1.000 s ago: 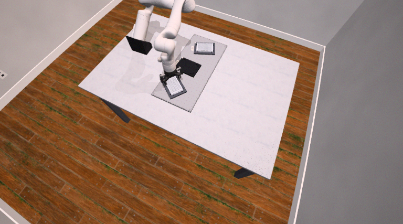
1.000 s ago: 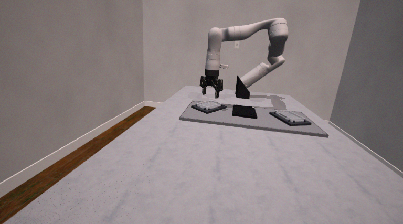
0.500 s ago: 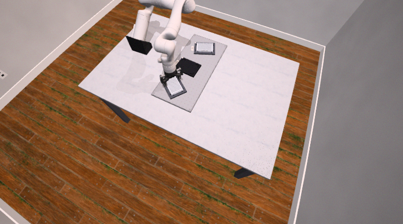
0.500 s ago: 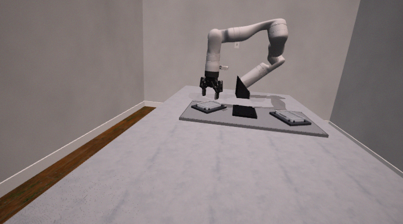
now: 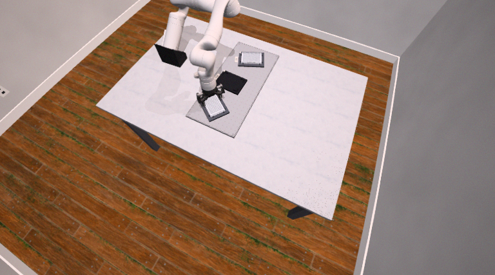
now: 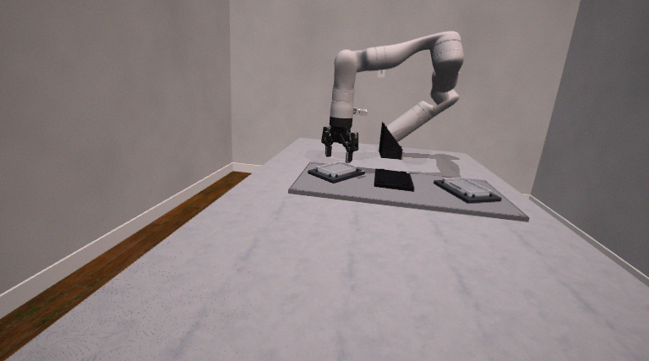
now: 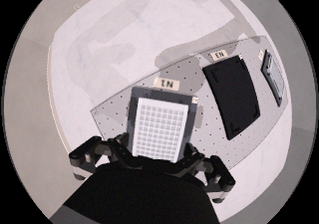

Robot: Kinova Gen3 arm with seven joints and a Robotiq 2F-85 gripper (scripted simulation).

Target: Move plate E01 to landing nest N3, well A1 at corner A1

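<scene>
The nest N1 is 50 mm below my hand. The rest, counted from my hand: landing nest N3: 190 mm to the left, 50 mm below, 40 mm ahead.
</scene>
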